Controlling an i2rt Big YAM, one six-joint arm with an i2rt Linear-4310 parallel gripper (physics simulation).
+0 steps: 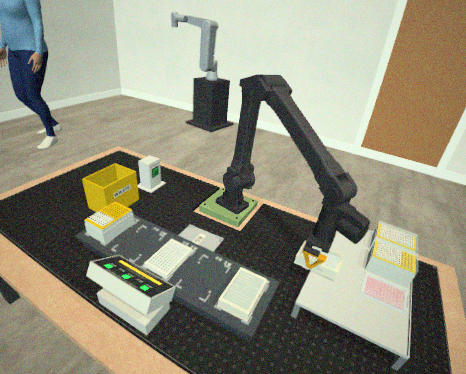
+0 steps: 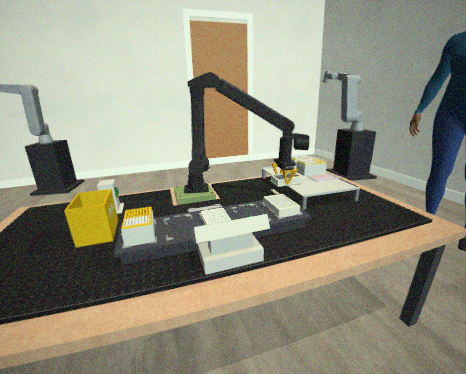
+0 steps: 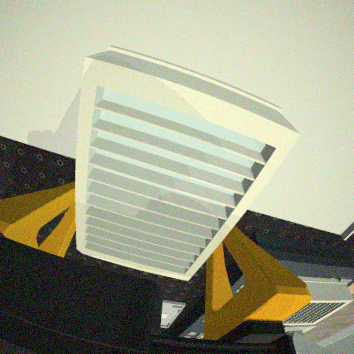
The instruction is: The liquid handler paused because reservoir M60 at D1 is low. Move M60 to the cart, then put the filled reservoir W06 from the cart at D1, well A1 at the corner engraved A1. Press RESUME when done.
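Seen in the pictures: gripper, between the fingertips: (image 1: 312, 259) (image 2: 282, 181) (image 3: 152, 201); arm's base, origin of its link: (image 1: 232, 204) (image 2: 196, 189).
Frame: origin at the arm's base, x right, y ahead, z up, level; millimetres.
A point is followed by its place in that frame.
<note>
My gripper (image 1: 314, 257) @(y 118, x -406, z 53 mm) (image 2: 285, 176) @(y 118, x -406, z 53 mm) (image 3: 152, 201) @(y 118, x -406, z 53 mm) is shut on a cream ribbed reservoir (image 1: 329, 265) @(y 128, x -460, z 73 mm) (image 2: 279, 181) @(y 164, x -373, z 71 mm) (image 3: 168, 175) @(y 115, x -442, z 73 mm), with its yellow fingers on the two long sides. Some far channels show pale blue liquid. Its label is not readable. It sits low at the near-left corner of the white cart (image 1: 343, 308) @(y 220, x -545, z 44 mm) (image 2: 320, 187) @(y 208, x -551, z 44 mm), partly past the edge. I cannot tell if it touches the cart. A second ribbed reservoir (image 1: 243, 293) @(y 365, x -318, z 57 mm) (image 2: 281, 205) @(y 385, x -305, z 59 mm) stands in the right end slot of the grey deck (image 1: 194, 274) @(y 390, x -165, z 32 mm) (image 2: 176, 231) @(y 448, x 62, z 32 mm). The white box with the green button (image 1: 150, 172) @(y 151, x 338, z 74 mm) (image 2: 107, 185) @(y 160, x 358, z 109 mm) stands far left.
The cart also holds stacked tip boxes (image 1: 392, 252) @(y -10, x -600, z 114 mm) (image 2: 310, 165) @(y 34, x -582, z 98 mm) and a pink plate (image 1: 384, 291) @(y 98, x -621, z 56 mm) (image 2: 323, 176) @(y 102, x -622, z 57 mm). The deck holds a tip box (image 1: 109, 220) @(y 460, x 140, z 97 mm) (image 2: 136, 222) @(y 492, x 166, z 98 mm) and a well plate (image 1: 168, 257) @(y 404, x -71, z 44 mm) (image 2: 214, 216) @(y 392, x -64, z 44 mm). A yellow waste bin (image 1: 109, 185) @(y 364, x 294, z 118 mm) (image 2: 90, 217) @(y 401, x 336, z 83 mm) and the handler console (image 1: 129, 283) @(y 566, x -126, z 120 mm) (image 2: 231, 237) @(y 570, x -98, z 67 mm) stand nearby.
</note>
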